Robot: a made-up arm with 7 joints. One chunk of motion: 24 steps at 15 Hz.
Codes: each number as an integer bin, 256 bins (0 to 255) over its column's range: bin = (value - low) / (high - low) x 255, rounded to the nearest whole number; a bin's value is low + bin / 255 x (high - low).
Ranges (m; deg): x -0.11..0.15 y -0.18..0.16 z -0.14..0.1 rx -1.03..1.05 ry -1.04..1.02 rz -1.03..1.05
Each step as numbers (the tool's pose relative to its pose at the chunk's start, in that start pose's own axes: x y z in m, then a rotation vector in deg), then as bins.
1 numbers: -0.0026 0.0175 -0.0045 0.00 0.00 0.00
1 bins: 105 148 144 126 129 126
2 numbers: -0.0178 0.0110 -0.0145 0.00 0.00 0.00
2 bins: 90 143 133 126 129 126
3 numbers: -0.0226 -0.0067 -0.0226 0.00 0.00 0.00
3 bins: 86 130 125 126 129 126
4 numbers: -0.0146 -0.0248 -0.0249 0.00 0.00 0.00
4 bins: 94 116 122 126 129 126
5 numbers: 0.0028 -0.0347 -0.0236 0.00 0.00 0.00
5 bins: 111 109 124 126 129 126
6 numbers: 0.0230 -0.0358 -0.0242 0.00 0.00 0.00
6 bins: 130 108 123 126 129 126
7 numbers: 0.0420 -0.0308 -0.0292 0.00 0.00 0.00
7 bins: 149 112 118 126 129 126
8 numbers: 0.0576 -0.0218 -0.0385 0.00 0.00 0.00
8 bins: 164 119 108 126 129 126
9 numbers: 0.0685 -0.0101 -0.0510 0.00 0.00 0.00
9 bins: 175 127 95 126 129 126
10 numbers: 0.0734 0.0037 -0.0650 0.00 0.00 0.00
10 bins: 180 138 80 126 129 126
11 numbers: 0.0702 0.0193 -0.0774 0.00 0.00 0.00
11 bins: 177 149 67 126 129 126
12 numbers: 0.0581 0.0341 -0.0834 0.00 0.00 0.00
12 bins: 165 161 60 126 129 126
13 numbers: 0.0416 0.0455 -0.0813 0.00 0.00 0.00
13 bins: 149 169 62 126 129 126
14 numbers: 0.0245 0.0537 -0.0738 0.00 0.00 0.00
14 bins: 132 175 70 126 129 126
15 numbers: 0.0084 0.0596 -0.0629 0.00 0.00 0.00
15 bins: 116 180 82 126 129 126
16 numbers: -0.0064 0.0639 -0.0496 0.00 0.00 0.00
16 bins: 102 183 96 126 129 126
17 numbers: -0.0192 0.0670 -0.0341 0.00 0.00 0.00
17 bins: 89 185 113 126 129 126
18 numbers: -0.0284 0.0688 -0.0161 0.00 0.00 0.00
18 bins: 80 187 132 126 129 126
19 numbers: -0.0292 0.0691 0.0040 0.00 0.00 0.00
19 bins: 79 187 153 126 129 126
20 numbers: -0.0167 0.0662 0.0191 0.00 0.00 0.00
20 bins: 92 185 169 126 129 126
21 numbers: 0.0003 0.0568 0.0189 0.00 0.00 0.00
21 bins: 108 178 169 126 129 126
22 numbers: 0.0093 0.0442 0.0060 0.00 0.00 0.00
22 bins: 117 168 155 126 129 126
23 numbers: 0.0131 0.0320 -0.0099 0.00 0.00 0.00
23 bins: 121 159 138 126 129 126
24 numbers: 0.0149 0.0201 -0.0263 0.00 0.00 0.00
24 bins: 122 150 121 126 129 126
